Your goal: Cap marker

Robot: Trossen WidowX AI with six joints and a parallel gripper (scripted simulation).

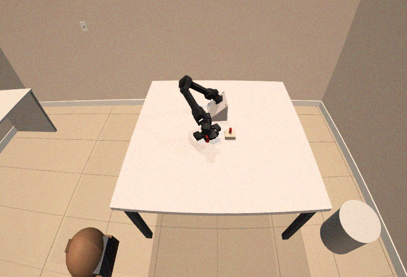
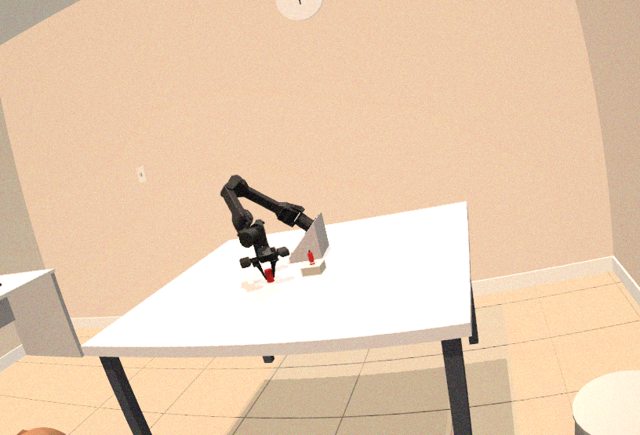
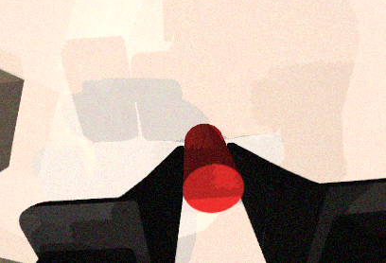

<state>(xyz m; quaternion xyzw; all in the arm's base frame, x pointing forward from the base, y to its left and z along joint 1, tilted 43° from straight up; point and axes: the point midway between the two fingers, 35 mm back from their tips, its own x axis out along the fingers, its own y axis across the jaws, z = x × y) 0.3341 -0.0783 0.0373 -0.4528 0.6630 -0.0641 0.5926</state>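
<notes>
Now: the holder block 16 cm to the left of my gripper tip and 5 cm behind it. Round my gripper tip: red cap (1 cm above).
</notes>
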